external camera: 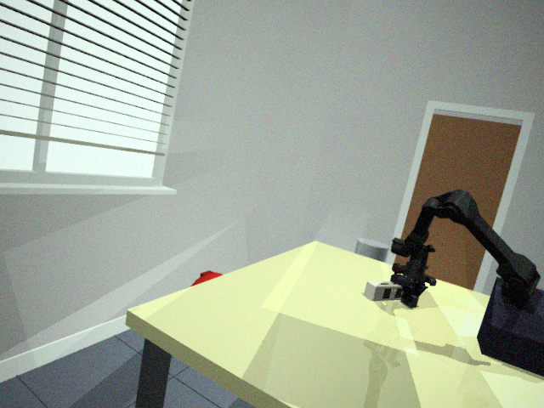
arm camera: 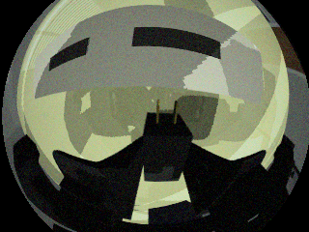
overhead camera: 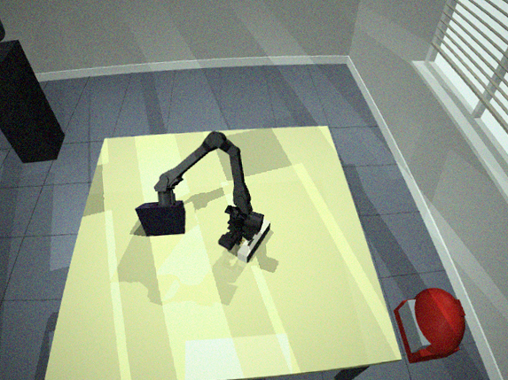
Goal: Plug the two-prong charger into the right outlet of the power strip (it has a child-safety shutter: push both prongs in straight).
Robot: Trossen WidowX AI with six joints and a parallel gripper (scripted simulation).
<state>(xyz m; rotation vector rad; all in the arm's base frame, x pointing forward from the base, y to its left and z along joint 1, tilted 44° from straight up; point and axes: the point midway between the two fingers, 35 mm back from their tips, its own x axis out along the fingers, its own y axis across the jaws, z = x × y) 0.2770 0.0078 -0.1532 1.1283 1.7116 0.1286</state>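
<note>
Now: the charger 1 cm ahead of my gripper tip, 1 cm to the right of it and 1 cm above it.
</note>
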